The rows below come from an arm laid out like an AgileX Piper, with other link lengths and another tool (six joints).
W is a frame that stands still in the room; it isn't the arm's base.
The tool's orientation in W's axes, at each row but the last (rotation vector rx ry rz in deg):
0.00, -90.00, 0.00
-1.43, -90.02, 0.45
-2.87, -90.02, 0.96
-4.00, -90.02, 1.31
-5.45, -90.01, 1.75
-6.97, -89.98, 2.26
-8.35, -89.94, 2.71
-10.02, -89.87, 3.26
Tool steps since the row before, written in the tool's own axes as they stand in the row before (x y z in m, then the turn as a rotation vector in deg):
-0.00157, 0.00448, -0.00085, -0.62, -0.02, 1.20
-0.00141, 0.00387, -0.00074, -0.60, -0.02, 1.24
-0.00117, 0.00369, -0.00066, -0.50, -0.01, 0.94
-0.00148, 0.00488, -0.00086, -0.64, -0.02, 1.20
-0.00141, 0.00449, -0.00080, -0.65, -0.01, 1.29
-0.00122, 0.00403, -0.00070, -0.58, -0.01, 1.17
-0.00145, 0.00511, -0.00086, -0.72, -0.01, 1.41
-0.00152, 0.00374, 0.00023, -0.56, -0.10, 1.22
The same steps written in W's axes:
0.00085, 0.00448, -0.00157, -1.20, -0.02, -0.62
0.00078, 0.00383, -0.00149, -1.24, -0.02, -0.60
0.00074, 0.00362, -0.00133, -0.94, -0.01, -0.50
0.00101, 0.00476, -0.00176, -1.20, -0.02, -0.64
0.00098, 0.00433, -0.00176, -1.29, -0.01, -0.65
0.00091, 0.00384, -0.00162, -1.17, -0.01, -0.58
0.00117, 0.00483, -0.00206, -1.41, -0.01, -0.72
0.00004, 0.00348, -0.00205, -1.23, -0.09, -0.55

